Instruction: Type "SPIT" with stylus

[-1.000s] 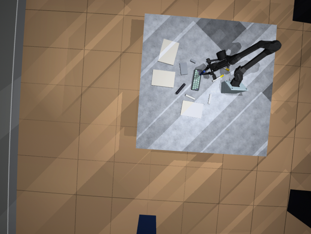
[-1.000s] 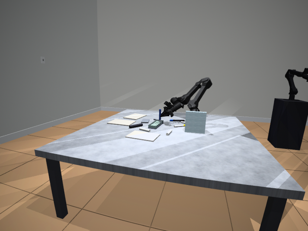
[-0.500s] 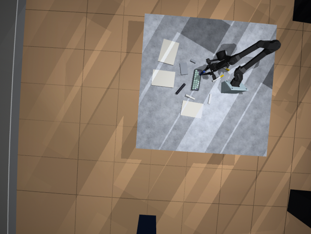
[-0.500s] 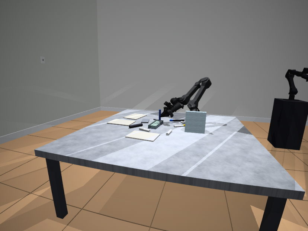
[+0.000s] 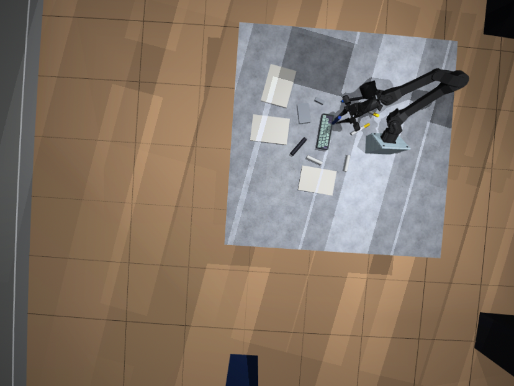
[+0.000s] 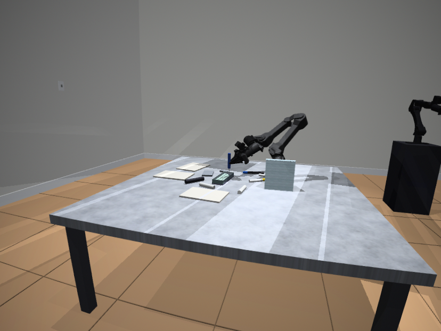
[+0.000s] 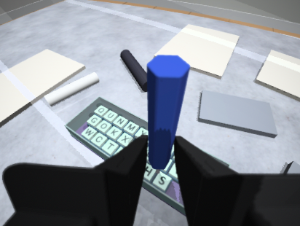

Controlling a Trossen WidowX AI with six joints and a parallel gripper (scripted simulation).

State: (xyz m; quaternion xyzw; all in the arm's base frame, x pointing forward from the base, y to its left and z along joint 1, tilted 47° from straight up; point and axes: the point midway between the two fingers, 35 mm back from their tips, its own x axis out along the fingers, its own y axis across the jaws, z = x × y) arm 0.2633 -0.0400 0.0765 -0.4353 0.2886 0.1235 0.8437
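Now: the grey slab 16 cm ahead of my gripper tip, 9 cm below it and 6 cm to the right of it. Also, from my gripper tip: blue stylus 2 cm below.
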